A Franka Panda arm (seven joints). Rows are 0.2 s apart.
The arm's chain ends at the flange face. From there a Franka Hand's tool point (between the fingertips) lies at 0.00 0.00 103.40 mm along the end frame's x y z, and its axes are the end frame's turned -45 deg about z.
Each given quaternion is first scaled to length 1.
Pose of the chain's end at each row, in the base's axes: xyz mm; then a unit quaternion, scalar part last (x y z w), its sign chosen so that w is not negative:
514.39, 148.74, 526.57, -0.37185, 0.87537, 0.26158, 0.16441
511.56, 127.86, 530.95, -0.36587, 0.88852, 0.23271, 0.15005
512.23, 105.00, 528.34, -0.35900, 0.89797, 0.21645, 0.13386
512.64, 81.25, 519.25, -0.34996, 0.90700, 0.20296, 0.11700
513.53, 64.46, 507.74, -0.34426, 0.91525, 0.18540, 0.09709
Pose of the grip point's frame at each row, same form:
524.04, 208.74, 442.91, -0.67853, 0.66644, 0.17875, 0.25200
521.52, 181.97, 443.41, -0.67804, 0.68087, 0.15757, 0.22768
521.02, 155.13, 438.33, -0.67531, 0.69223, 0.14875, 0.20650
519.90, 127.79, 427.20, -0.67041, 0.70403, 0.14274, 0.18576
518.71, 106.46, 413.40, -0.66831, 0.71384, 0.13413, 0.16065

